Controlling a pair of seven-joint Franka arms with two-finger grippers.
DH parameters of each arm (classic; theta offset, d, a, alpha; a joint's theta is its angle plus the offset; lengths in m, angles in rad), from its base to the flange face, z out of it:
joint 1: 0 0.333 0 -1.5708
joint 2: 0 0 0 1.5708
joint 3: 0 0.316 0.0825 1.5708
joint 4: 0 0 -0.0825 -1.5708
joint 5: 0 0.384 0 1.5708
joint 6: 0 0 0.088 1.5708
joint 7: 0 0.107 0 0
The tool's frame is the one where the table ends.
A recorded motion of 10 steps. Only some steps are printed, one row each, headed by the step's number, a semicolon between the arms.
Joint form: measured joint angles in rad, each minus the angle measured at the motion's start. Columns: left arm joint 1, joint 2, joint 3, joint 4, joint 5, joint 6, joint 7; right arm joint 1, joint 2, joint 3, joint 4, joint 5, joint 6, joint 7.
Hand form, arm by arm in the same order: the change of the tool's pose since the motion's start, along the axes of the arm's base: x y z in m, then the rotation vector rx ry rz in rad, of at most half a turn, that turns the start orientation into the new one. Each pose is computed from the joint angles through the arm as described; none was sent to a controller.
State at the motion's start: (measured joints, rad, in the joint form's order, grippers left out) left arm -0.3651 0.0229 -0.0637 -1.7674 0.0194 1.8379 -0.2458; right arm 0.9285 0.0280 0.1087 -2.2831 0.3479 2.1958 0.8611
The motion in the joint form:
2: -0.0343 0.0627 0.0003 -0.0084 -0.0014 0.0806 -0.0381; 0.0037 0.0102 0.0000 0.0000 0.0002 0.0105 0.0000
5: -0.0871 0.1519 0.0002 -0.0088 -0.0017 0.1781 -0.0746; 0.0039 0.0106 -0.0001 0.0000 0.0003 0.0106 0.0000
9: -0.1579 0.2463 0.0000 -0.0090 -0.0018 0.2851 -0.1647; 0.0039 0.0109 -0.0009 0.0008 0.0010 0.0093 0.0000
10: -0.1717 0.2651 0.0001 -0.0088 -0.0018 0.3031 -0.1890; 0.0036 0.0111 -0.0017 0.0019 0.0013 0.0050 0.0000
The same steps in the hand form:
2: 0.0091 -0.0258 -0.0332 -0.0113 -0.0059 0.0032; -0.0006 0.0017 -0.0044 -0.0008 -0.0009 0.0009
5: 0.0151 -0.0646 -0.0782 -0.0230 -0.0090 -0.0140; -0.0007 0.0017 -0.0046 -0.0011 -0.0006 0.0009
9: 0.0098 -0.1131 -0.1273 -0.0408 -0.0133 0.0047; -0.0003 0.0016 -0.0045 -0.0013 0.0004 0.0000
10: 0.0077 -0.1221 -0.1375 -0.0430 -0.0112 0.0153; -0.0001 0.0014 -0.0044 -0.0034 0.0031 -0.0003

